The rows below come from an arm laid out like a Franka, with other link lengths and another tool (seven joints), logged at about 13 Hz.
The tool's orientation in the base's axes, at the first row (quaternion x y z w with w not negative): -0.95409, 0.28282, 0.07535, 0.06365
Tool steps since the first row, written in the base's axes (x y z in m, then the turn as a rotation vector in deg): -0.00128, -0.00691, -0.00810, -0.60, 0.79, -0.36; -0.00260, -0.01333, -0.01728, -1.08, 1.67, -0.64; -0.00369, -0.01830, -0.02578, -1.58, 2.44, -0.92; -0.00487, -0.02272, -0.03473, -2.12, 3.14, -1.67; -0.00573, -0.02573, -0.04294, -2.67, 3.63, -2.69; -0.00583, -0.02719, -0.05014, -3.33, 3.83, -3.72; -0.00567, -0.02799, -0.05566, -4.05, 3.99, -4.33; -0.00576, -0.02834, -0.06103, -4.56, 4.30, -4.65; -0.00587, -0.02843, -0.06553, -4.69, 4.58, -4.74
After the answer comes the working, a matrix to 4 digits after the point.
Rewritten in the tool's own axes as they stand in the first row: 0.00406, 0.00709, 0.00695, -0.85, -0.30, 0.55; 0.00802, 0.01388, 0.01504, -1.67, -0.75, 1.02; 0.01128, 0.01928, 0.02267, -2.44, -1.09, 1.47; 0.01425, 0.02431, 0.03085, -3.12, -1.32, 2.38; 0.01661, 0.02794, 0.03850, -3.65, -1.34, 3.52; 0.01860, 0.02977, 0.04533, -4.12, -1.06, 4.63; 0.02015, 0.03079, 0.05060, -4.69, -0.75, 5.34; 0.02122, 0.03155, 0.05581, -5.22, -0.71, 5.76; 0.02199, 0.03204, 0.06022, -5.46, -0.86, 5.90
The tool's axes in the first row as the columns of a matrix, in the base's axes (rounded; the answer above uses it unrounded):
0.8287, -0.5493, -0.1078
-0.5301, -0.8319, 0.1641
-0.1798, -0.0788, -0.9805

